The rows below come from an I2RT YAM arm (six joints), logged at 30 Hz.
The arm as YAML. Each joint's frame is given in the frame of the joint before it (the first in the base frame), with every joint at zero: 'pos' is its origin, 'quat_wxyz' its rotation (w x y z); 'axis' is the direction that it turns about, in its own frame. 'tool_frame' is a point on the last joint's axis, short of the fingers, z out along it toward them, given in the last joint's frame.
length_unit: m
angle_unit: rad
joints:
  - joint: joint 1
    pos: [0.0, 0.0, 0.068]
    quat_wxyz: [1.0, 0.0, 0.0, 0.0]
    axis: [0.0, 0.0, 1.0]
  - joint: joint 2
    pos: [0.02, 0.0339, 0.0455]
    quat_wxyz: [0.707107, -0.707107, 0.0, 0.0]
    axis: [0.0, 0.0, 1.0]
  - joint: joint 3
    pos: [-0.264, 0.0, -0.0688]
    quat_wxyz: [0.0, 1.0, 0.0, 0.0]
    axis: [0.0, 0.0, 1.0]
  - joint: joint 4
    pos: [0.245, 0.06, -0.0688]
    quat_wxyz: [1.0, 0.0, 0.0, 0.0]
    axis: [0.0, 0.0, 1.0]
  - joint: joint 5
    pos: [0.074, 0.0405, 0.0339]
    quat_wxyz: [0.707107, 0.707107, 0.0, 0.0]
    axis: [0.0, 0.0, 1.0]
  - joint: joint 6
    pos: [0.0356, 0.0, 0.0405]
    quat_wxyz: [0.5, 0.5, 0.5, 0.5]
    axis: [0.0, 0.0, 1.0]
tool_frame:
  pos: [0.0, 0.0, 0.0]
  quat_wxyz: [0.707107, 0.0, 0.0, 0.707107]
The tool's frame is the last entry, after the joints.
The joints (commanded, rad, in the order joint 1, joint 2, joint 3, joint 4, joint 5, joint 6), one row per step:
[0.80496, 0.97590, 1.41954, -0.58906, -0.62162, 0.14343]
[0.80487, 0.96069, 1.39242, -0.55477, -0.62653, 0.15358]
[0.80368, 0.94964, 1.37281, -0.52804, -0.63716, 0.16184]
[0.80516, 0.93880, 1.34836, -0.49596, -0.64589, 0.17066]
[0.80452, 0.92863, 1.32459, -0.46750, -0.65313, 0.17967]
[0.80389, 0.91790, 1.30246, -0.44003, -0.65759, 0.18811]
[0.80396, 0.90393, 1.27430, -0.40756, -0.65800, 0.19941]
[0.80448, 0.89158, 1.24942, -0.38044, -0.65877, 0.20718]
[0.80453, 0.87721, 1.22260, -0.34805, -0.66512, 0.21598]
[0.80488, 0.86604, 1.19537, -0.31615, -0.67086, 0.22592]
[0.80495, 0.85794, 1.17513, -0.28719, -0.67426, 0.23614]
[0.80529, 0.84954, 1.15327, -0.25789, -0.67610, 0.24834]
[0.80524, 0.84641, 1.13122, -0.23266, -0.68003, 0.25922]
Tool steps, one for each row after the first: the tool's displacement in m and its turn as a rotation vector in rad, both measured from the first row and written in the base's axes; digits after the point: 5 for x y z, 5 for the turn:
[-0.00093, -0.00079, -0.00232, 0.01797, -0.00504, 0.00367]
[-0.00172, -0.00146, -0.00382, 0.03299, -0.00857, 0.01228]
[-0.00226, -0.00130, -0.00632, 0.04797, -0.01199, 0.02177]
[-0.00242, -0.00132, -0.00913, 0.06013, -0.01293, 0.02773]
[-0.00281, -0.00170, -0.01152, 0.07282, -0.01557, 0.03112]
[-0.00336, -0.00223, -0.01483, 0.08719, -0.01724, 0.03113]
[-0.00395, -0.00269, -0.01797, 0.09853, -0.01975, 0.03224]
[-0.00498, -0.00349, -0.02094, 0.11385, -0.02470, 0.03865]
[-0.00527, -0.00348, -0.02462, 0.12627, -0.02571, 0.04469]
[-0.00541, -0.00348, -0.02689, 0.13930, -0.02731, 0.04826]
[-0.00549, -0.00341, -0.02963, 0.15183, -0.02632, 0.05056]
[-0.00439, -0.00212, -0.03365, 0.15741, -0.01982, 0.05429]

